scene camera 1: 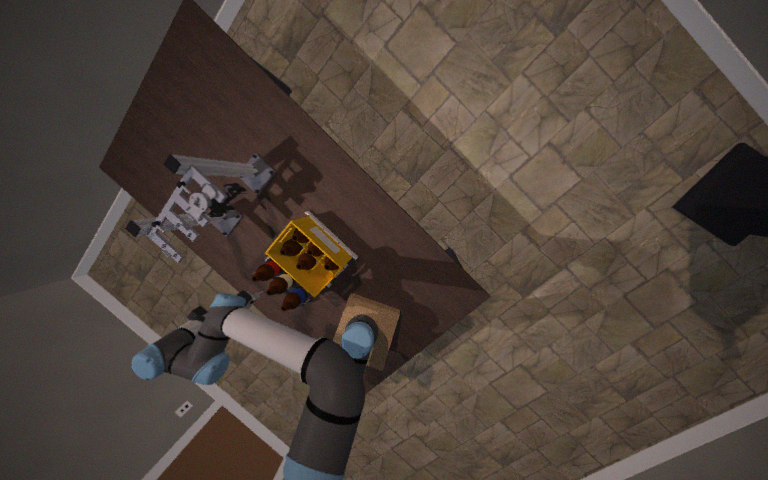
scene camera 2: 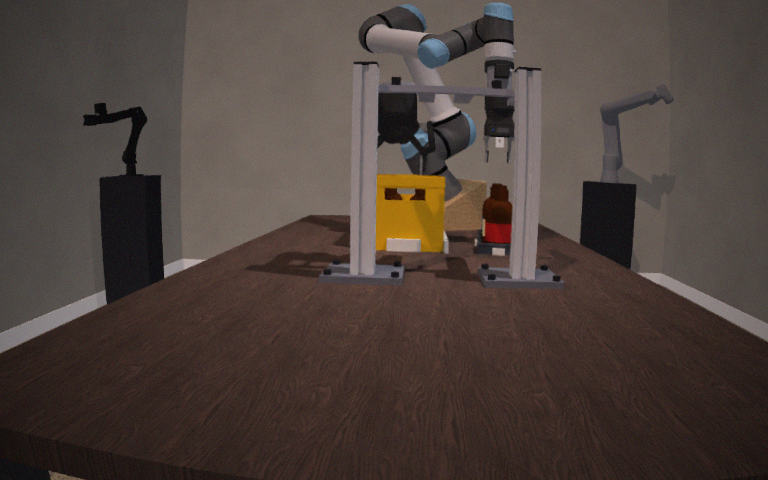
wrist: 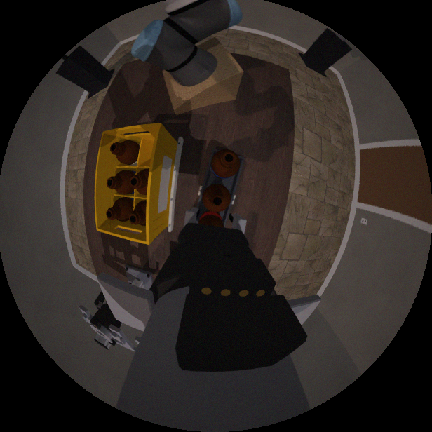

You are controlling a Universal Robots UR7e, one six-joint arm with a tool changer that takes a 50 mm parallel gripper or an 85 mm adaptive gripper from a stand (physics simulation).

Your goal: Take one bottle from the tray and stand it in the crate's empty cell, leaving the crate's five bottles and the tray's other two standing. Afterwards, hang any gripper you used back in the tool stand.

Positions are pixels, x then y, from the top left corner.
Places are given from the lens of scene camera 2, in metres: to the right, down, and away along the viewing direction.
red-labelled bottle (scene camera 2: 498, 223): 0.27, -0.04, 1.19
black adaptive gripper (scene camera 2: 397, 112): 0.03, -0.24, 0.93
tool stand (scene camera 2: 526, 96): 0.24, -0.24, 0.82
The marked spots on the red-labelled bottle and the black adaptive gripper are 0.40 m apart.
